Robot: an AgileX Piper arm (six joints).
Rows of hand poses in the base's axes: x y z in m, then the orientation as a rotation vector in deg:
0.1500 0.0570 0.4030 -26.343 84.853 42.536
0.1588 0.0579 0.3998 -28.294 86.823 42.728
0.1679 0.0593 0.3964 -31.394 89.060 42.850
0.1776 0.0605 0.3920 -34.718 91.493 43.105
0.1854 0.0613 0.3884 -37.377 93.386 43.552
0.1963 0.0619 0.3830 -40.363 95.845 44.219
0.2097 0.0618 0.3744 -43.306 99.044 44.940
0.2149 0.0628 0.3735 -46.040 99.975 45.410
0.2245 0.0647 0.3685 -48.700 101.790 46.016
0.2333 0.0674 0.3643 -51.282 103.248 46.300
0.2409 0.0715 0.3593 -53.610 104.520 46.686
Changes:
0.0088 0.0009 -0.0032 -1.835 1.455 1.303
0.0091 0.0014 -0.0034 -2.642 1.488 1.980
0.0097 0.0012 -0.0044 -2.759 1.716 2.196
0.0078 0.0008 -0.0036 -2.041 1.454 1.898
0.0109 0.0006 -0.0054 -2.332 2.019 2.196
0.0134 -0.0001 -0.0086 -2.584 2.708 2.131
0.0052 0.0010 -0.0009 -1.575 0.742 2.032
0.0096 0.0019 -0.0050 -1.869 1.573 1.960
0.0088 0.0027 -0.0042 -1.818 1.159 1.775
0.0076 0.0041 -0.0050 -1.548 1.097 1.658

